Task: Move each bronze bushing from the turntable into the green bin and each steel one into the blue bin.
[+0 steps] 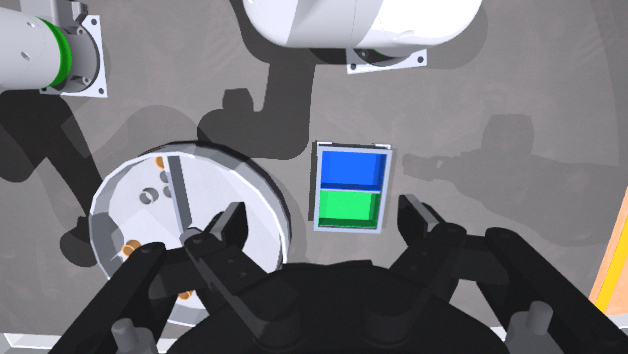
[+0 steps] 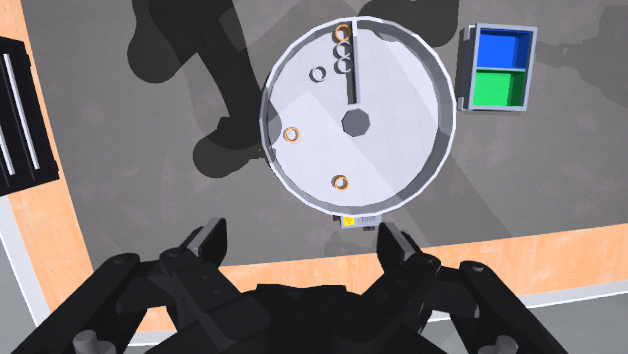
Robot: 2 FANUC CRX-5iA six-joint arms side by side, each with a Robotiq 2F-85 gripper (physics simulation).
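Observation:
The round white turntable [image 1: 286, 240] [image 2: 452, 120] carries three bronze bushings and three steel bushings. One bronze bushing [image 1: 160, 162] [image 2: 342, 33] is at the divider's outer end, with a steel bushing [image 2: 343, 49] and another steel bushing [image 2: 344, 65] in a row along the divider. A third steel bushing [image 1: 148, 195] [image 2: 318, 74] lies left of them. A bronze bushing [image 1: 131, 248] [image 2: 291, 134] is at the left, another bronze bushing [image 1: 185, 295] [image 2: 341, 182] nearer the front. The blue bin [image 1: 351, 169] [image 2: 504, 49] adjoins the green bin [image 1: 347, 205] [image 2: 492, 88]. My left gripper [image 1: 322, 213] and right gripper [image 2: 302, 242] are open and empty, raised above the table.
A divider wall [image 1: 180, 192] [image 2: 356, 62] and a grey hub [image 2: 356, 122] stand on the turntable. White arm parts [image 1: 360, 20] and a mounting plate [image 1: 95, 55] are at the back. A black slotted unit [image 2: 25, 120] is at the far left. A small labelled box [image 2: 361, 221] sits at the turntable's front.

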